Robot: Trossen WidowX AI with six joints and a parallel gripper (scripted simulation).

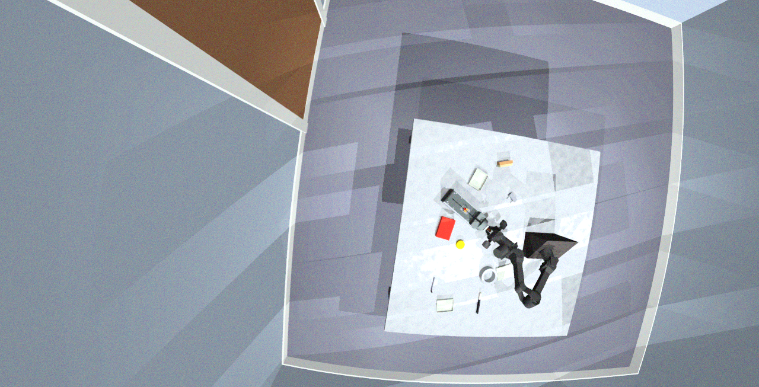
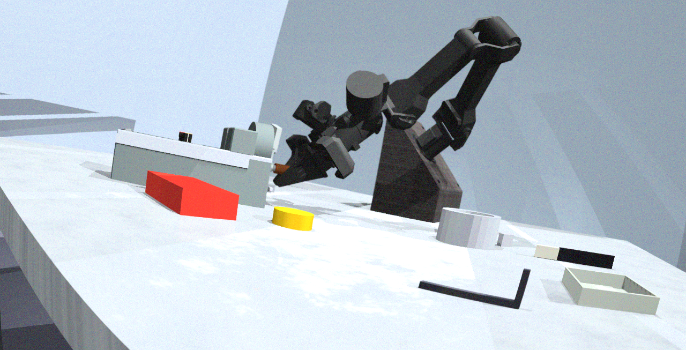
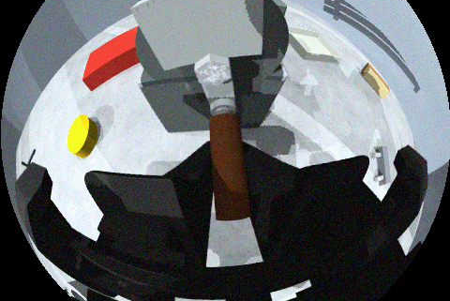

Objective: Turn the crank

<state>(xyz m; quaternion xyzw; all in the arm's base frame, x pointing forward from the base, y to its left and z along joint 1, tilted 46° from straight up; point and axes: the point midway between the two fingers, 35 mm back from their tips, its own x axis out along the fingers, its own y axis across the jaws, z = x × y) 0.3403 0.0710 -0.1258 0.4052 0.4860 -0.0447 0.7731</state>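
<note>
Now: the brown handle 2 cm behind my gripper tip, 1 cm to the left of it and 2 cm above it. Round my gripper tip: yellow disc (10 cm ahead, 14 cm to the left, 3 cm below); red pointer (16 cm ahead, 7 cm to the right, 5 cm above); black L-shaped bar (19 cm ahead, 44 cm to the left, 3 cm below).
</note>
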